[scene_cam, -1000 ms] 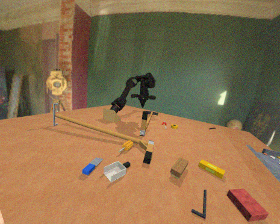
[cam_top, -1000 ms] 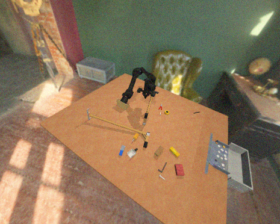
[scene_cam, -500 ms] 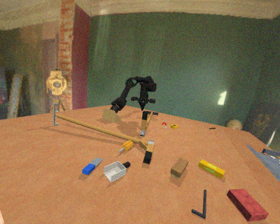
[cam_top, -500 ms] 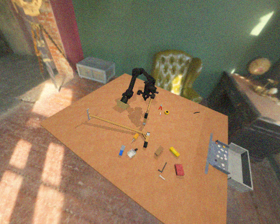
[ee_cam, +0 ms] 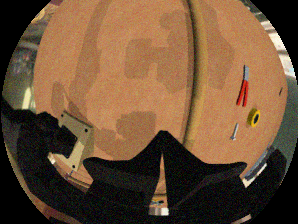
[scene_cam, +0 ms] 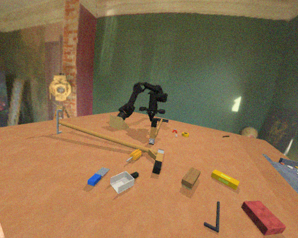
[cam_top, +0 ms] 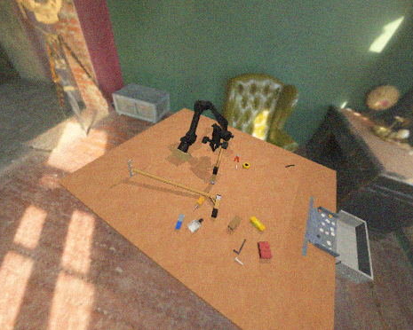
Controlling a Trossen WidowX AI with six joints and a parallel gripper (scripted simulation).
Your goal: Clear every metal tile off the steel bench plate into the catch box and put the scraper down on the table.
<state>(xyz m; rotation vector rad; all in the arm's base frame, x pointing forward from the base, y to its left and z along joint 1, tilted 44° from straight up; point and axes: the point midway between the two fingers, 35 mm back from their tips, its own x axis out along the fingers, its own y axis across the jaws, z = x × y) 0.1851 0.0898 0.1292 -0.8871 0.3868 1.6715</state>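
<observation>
My gripper tip is 40 mm short of the long scraper and 60 mm to the right of it. The rest, counted from my gripper tip: wooden block 420 mm ahead, 360 mm to the right, 50 mm below; then blue cutter 180 mm ahead, 550 mm to the right, 60 mm below; then yellow tape roll 240 mm ahead, 110 mm to the left, 60 mm below.
</observation>
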